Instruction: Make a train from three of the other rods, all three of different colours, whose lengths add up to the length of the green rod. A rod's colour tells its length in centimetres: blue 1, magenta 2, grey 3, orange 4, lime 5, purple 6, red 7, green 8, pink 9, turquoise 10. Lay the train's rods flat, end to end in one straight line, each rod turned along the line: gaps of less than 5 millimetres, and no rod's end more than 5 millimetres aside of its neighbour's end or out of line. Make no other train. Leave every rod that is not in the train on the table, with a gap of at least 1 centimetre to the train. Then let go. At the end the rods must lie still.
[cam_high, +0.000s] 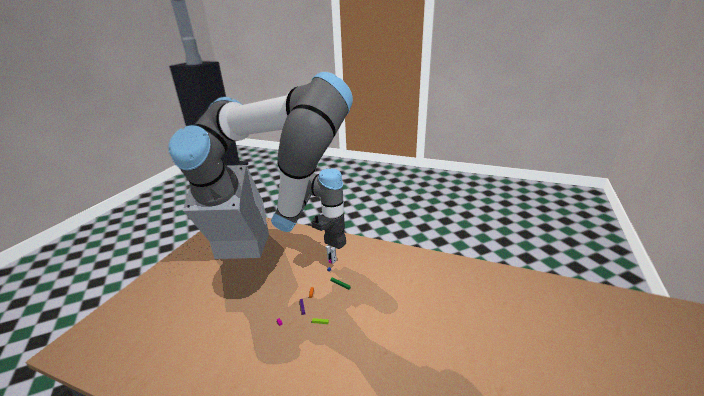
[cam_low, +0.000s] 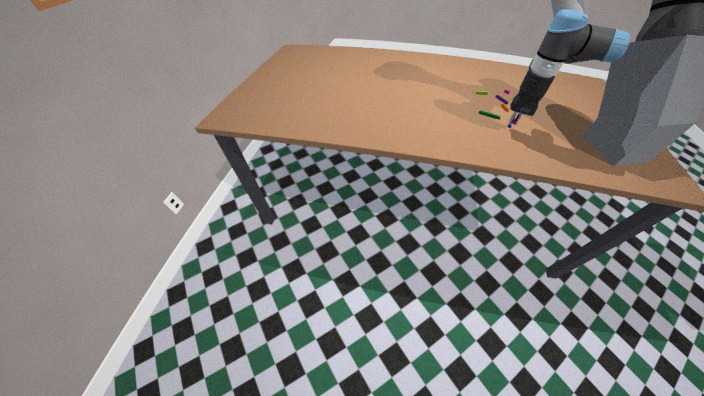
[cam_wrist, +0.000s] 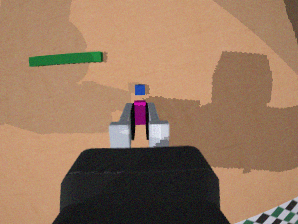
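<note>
Now: hand 40 mm above the blue rod and 20 mm to the left of it. Round my hand: purple rod (210 mm to the right, 40 mm below); green rod (70 mm to the right, 60 mm ahead, 40 mm below); orange rod (150 mm to the right, 40 mm below, 10 mm behind).
</note>
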